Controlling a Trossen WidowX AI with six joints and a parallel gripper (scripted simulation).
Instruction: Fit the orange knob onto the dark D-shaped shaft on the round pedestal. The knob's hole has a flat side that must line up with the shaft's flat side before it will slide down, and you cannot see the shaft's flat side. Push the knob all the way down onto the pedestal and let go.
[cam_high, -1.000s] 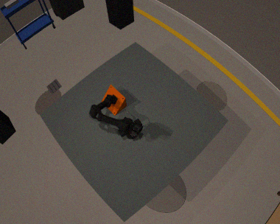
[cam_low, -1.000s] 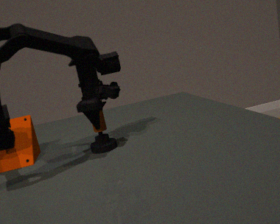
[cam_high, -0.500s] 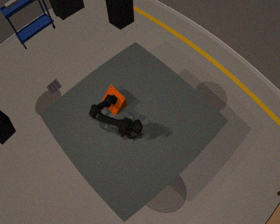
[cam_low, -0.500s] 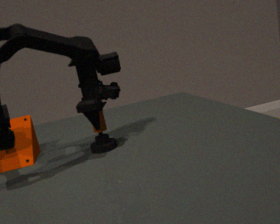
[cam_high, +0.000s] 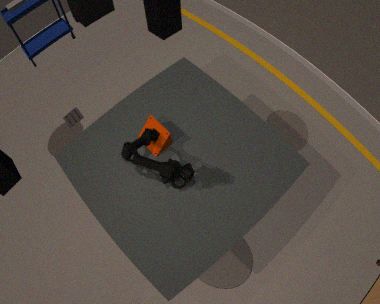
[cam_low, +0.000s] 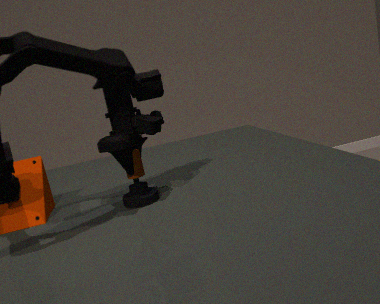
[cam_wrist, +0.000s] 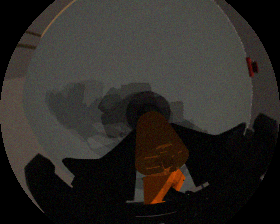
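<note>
My gripper tip is 2 cm below the knob. The rest, counted from my gripper tip: dark pedestal 4 cm below.
</note>
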